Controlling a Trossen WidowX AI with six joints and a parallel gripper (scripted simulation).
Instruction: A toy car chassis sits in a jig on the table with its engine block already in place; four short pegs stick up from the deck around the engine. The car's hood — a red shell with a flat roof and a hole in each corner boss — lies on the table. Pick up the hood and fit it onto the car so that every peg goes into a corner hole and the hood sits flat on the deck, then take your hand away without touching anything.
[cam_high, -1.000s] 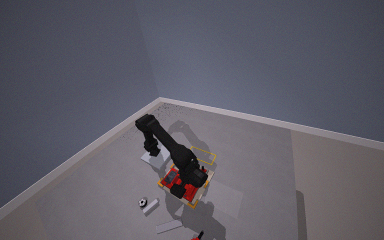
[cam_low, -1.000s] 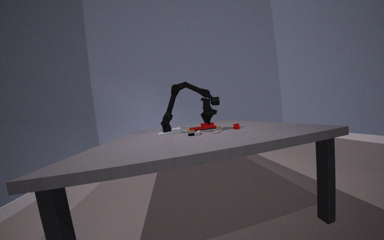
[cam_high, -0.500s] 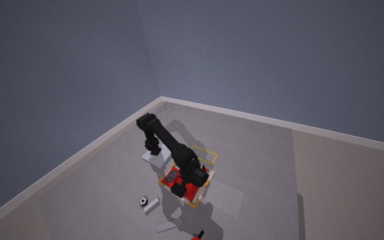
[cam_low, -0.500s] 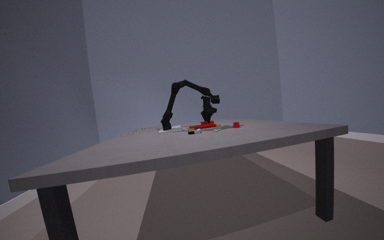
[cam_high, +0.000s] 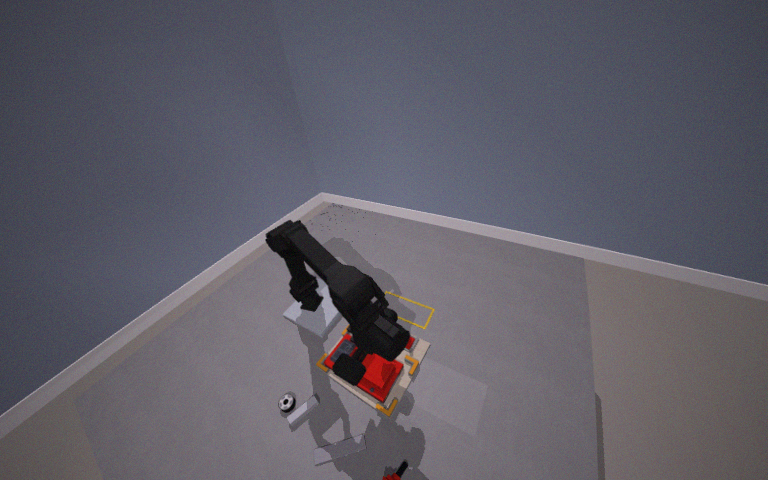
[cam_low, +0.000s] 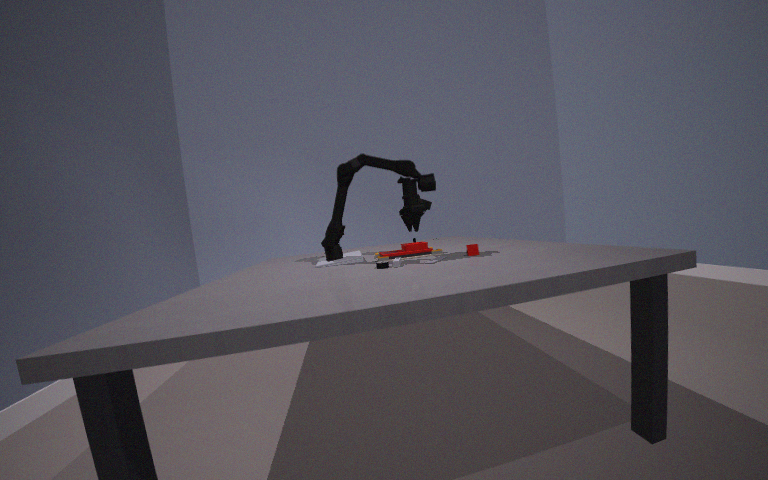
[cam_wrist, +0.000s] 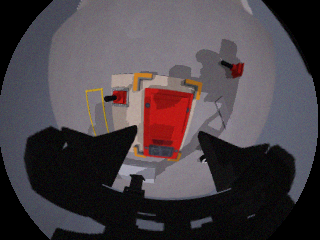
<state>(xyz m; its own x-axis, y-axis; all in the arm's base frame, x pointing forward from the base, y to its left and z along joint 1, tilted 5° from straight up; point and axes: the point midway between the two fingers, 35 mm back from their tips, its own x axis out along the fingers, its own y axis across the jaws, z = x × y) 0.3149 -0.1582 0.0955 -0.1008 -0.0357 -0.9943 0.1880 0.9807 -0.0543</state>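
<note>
Right now my gripper tip is 6 cm above the red hood. Also, from my gripper tip: wheel (20 cm behind, 14 cm to the right, 9 cm below); grey engine block (1 cm to the left, 7 cm below).
</note>
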